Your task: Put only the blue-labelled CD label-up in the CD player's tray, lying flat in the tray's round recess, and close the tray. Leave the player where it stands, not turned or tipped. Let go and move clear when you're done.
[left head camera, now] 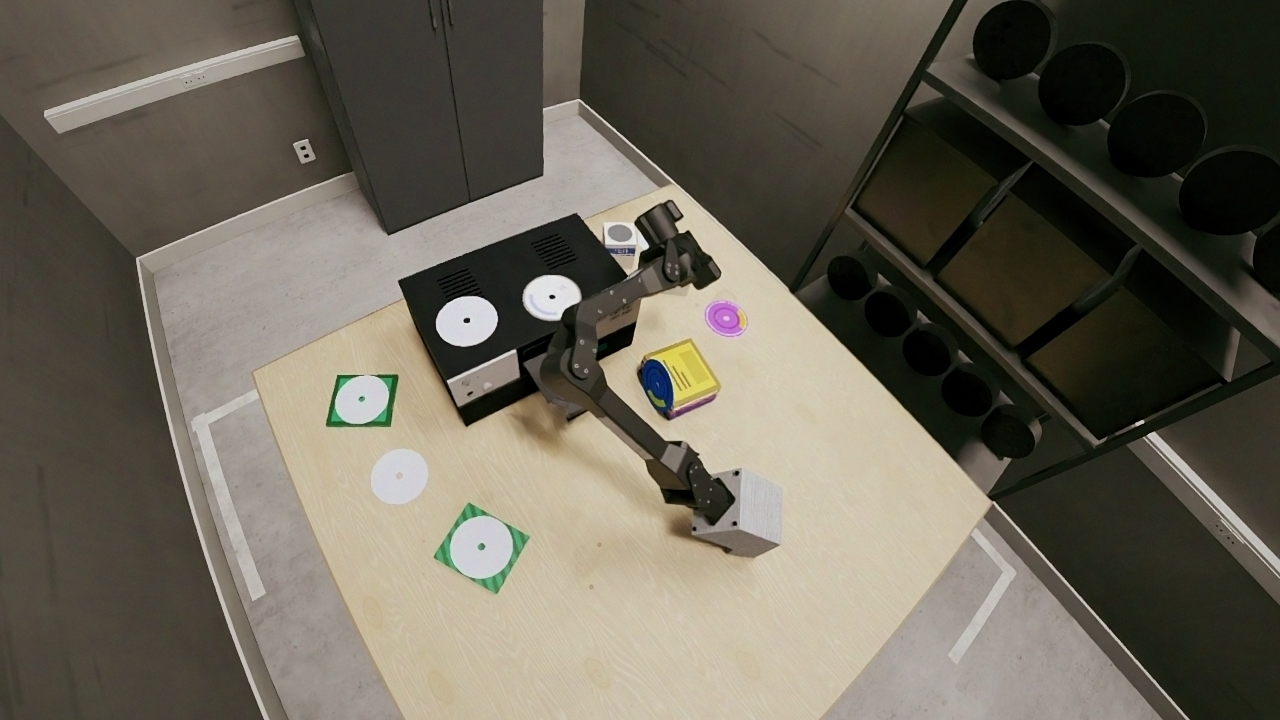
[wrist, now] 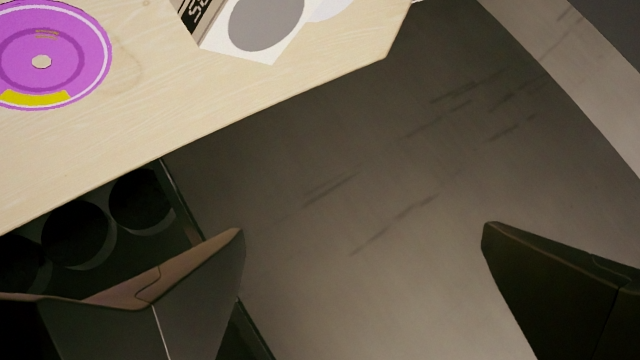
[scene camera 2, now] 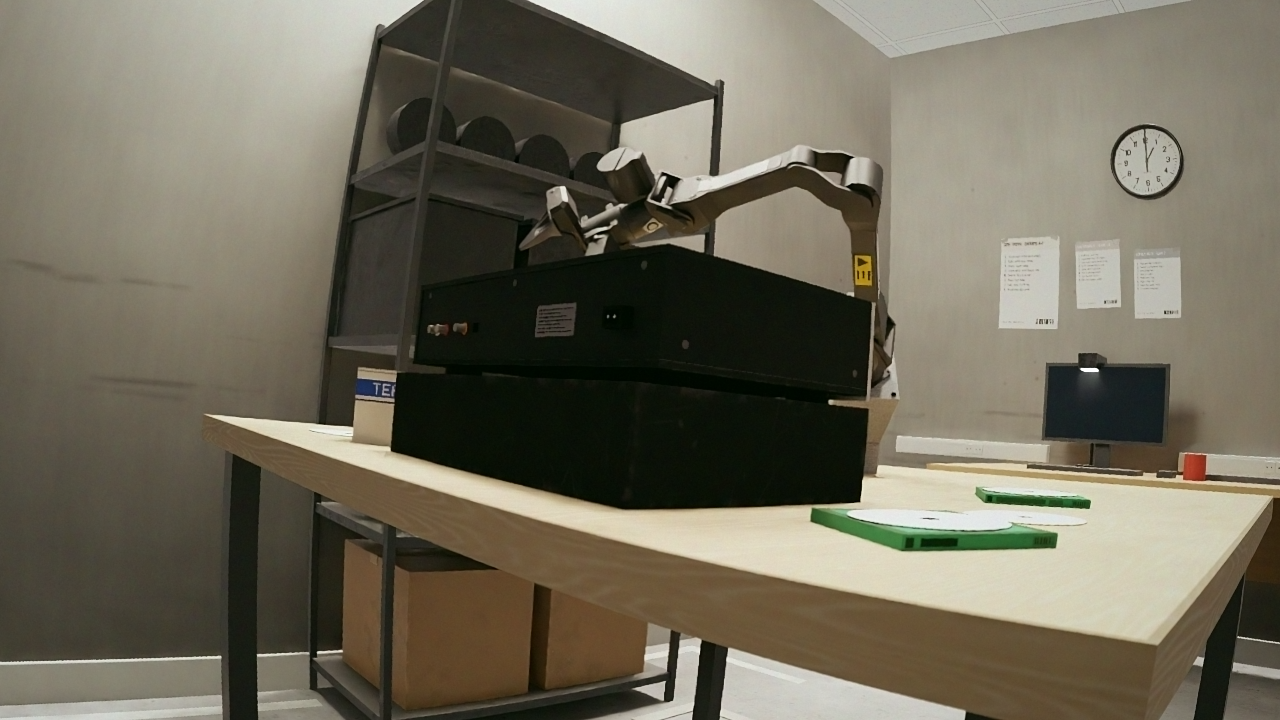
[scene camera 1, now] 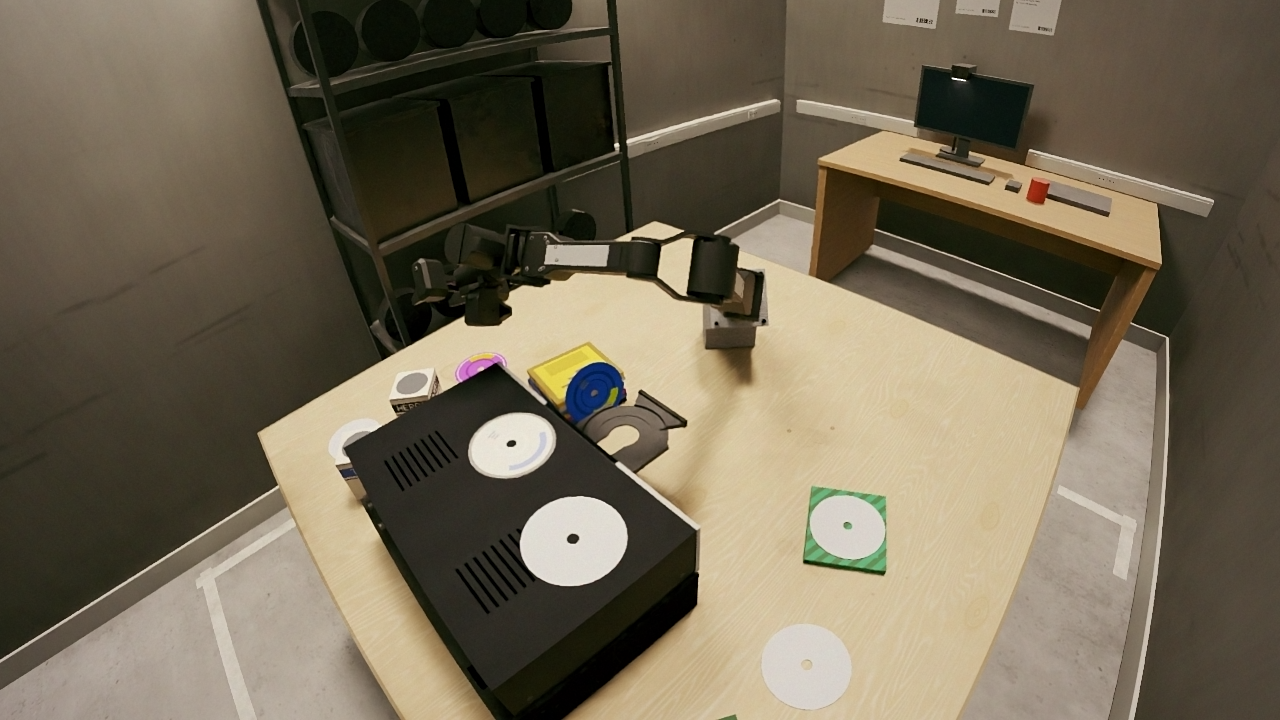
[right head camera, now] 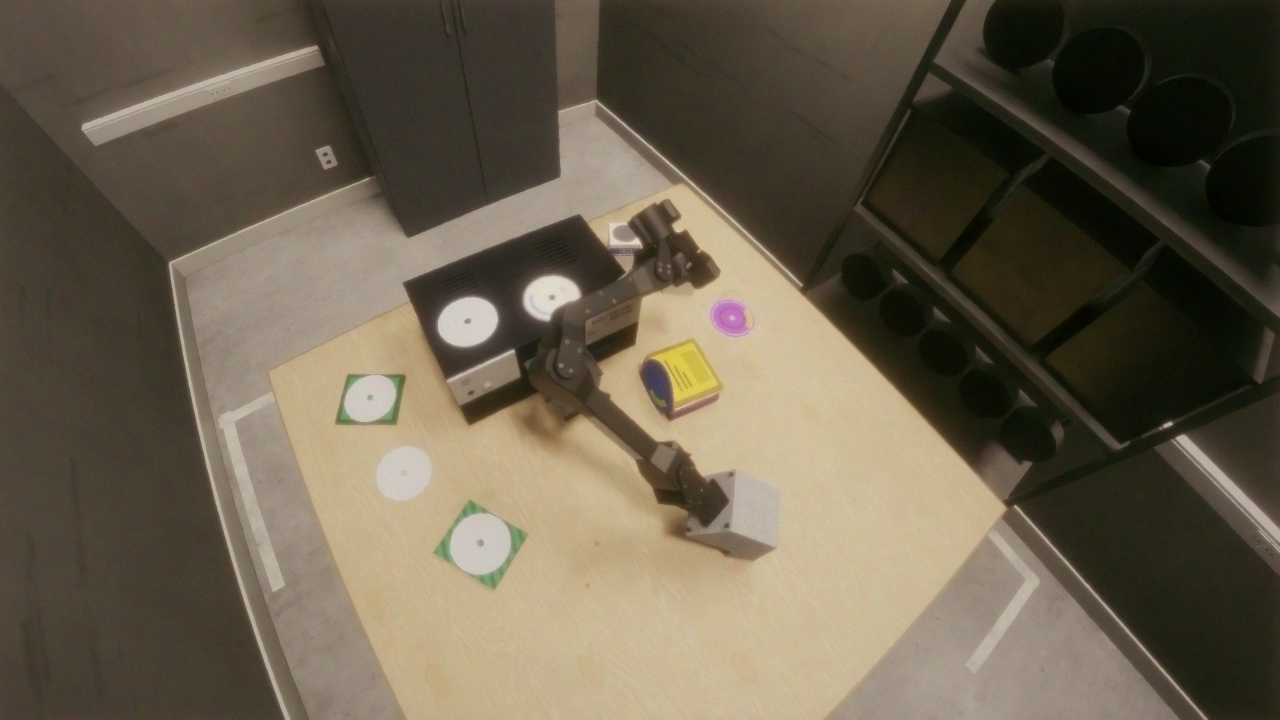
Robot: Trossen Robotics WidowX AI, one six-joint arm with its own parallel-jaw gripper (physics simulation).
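Where they show: gripper, between the fingertips: point(left head camera: 689, 236) point(wrist: 364, 238) point(scene camera 1: 431, 303) point(right head camera: 689, 235); arm's base, origin of its link: point(left head camera: 716, 501) point(right head camera: 710, 502).
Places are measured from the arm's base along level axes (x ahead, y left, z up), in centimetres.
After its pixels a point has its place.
The blue-labelled CD point(left head camera: 657, 385) @(y -1.7, x 30.1, z -11.5 cm) point(right head camera: 657, 383) point(scene camera 1: 594, 392) @(y -1.8, x 29.9, z -11.2 cm) is tilted against the side of the yellow case stack point(left head camera: 687, 368) @(y -9.2, x 31.7, z -9.8 cm) point(right head camera: 689, 367) @(y -9.3, x 31.9, z -9.7 cm) point(scene camera 1: 563, 365) @(y -10.5, x 32.5, z -9.8 cm), label outward. The CD player point(left head camera: 501, 277) @(y 26.7, x 56.0, z 2.7 cm) point(right head camera: 510, 264) @(y 24.6, x 59.7, z 2.7 cm) point(scene camera 1: 483, 501) @(y 25.2, x 54.5, z 2.8 cm) point(scene camera 2: 751, 304) @(y 45.5, x 51.2, z -0.4 cm) stands on a black box. Its tray point(scene camera 1: 646, 447) @(y 21.7, x 30.9, z -3.2 cm) is out, and no disc shows in its recess in scene camera 1; the arm hides much of it in the head views. My gripper point(wrist: 364, 238) @(y -13.3, x 52.6, z 10.1 cm) point(scene camera 1: 454, 297) @(y -13.3, x 52.6, z 10.1 cm) is open and empty, raised past the player's right side, away from the blue CD. The wrist view does not show the blue CD.
A purple CD point(left head camera: 725, 317) @(y -27.6, x 47.2, z -16.7 cm) point(scene camera 1: 480, 367) @(y -29.1, x 47.3, z -16.9 cm) point(wrist: 55, 75) @(y -30.1, x 47.8, z -16.9 cm) lies right of the player. Small boxes point(left head camera: 619, 237) point(scene camera 1: 414, 385) stand beside it. Two white-topped discs point(left head camera: 466, 320) @(y 35.3, x 46.7, z 2.7 cm) point(left head camera: 551, 297) @(y 17.7, x 48.3, z 2.8 cm) lie on the player. Green cases point(left head camera: 391, 420) @(y 56.3, x 38.6, z -16.4 cm) point(left head camera: 494, 582) @(y 41.2, x 0.1, z -15.9 cm) bear white discs, with another white disc point(left head camera: 399, 492) @(y 56.4, x 22.4, z -17.0 cm) between them.
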